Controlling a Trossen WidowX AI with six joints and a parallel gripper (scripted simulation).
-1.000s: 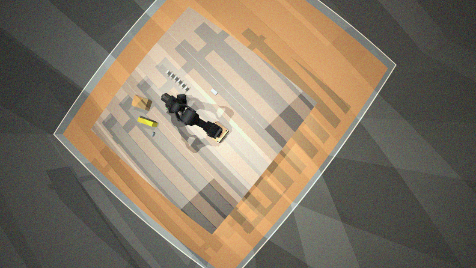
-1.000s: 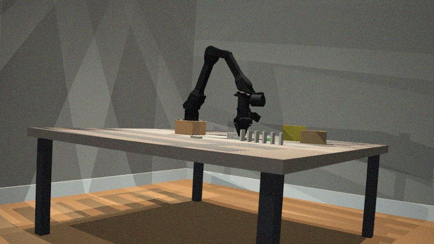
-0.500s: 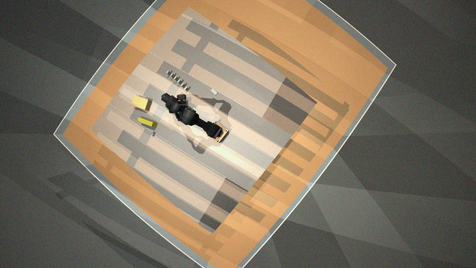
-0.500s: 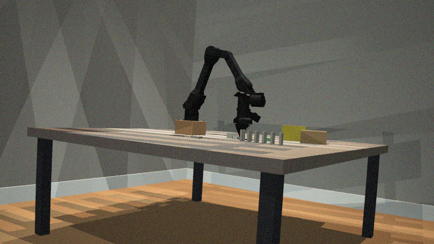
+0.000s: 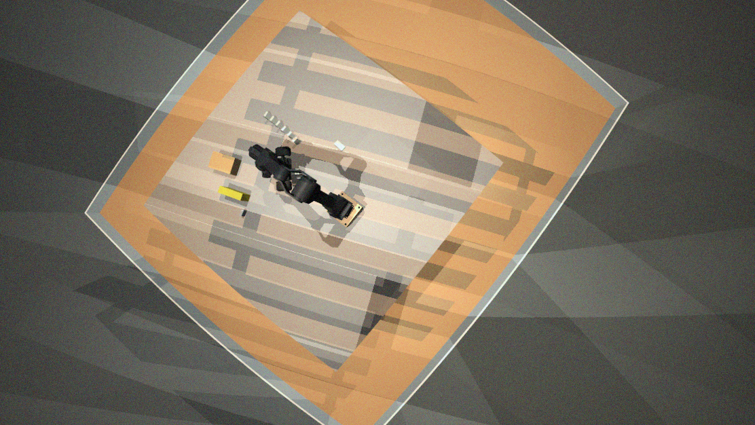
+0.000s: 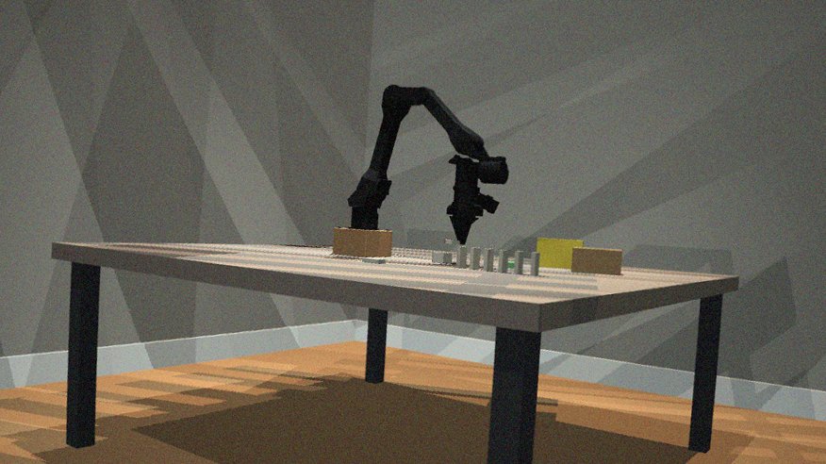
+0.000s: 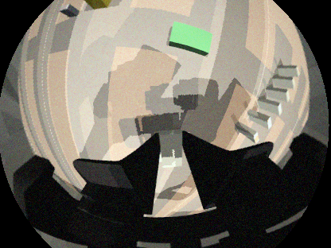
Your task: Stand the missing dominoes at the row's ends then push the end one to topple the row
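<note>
Right now the small dark piece is 13 cm ahead of my gripper tip, 28 cm to the left of it and 4 cm below it. Round my gripper tip: yellow block: 20 cm ahead, 22 cm to the left, 1 cm below; brown box: 32 cm ahead, 11 cm to the left, 2 cm below; green block: 13 cm ahead, 3 cm to the left, 4 cm below.
</note>
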